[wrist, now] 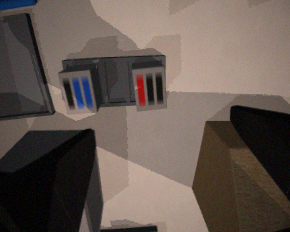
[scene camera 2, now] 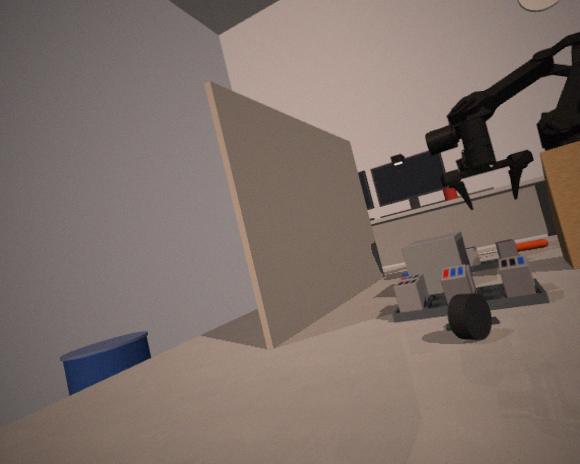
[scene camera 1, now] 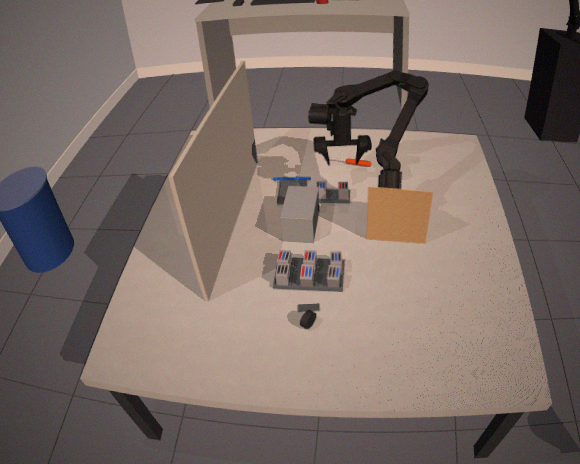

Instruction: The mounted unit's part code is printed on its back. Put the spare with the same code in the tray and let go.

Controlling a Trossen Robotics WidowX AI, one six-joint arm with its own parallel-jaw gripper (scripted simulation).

Path:
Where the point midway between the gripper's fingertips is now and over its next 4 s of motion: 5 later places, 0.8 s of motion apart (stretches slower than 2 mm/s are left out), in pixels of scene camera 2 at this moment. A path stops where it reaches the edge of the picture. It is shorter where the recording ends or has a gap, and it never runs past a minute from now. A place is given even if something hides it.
My gripper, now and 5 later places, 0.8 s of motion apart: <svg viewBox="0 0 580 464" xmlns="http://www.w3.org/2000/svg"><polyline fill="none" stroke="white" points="493,204 499,222 501,237 506,253 508,255 501,231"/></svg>

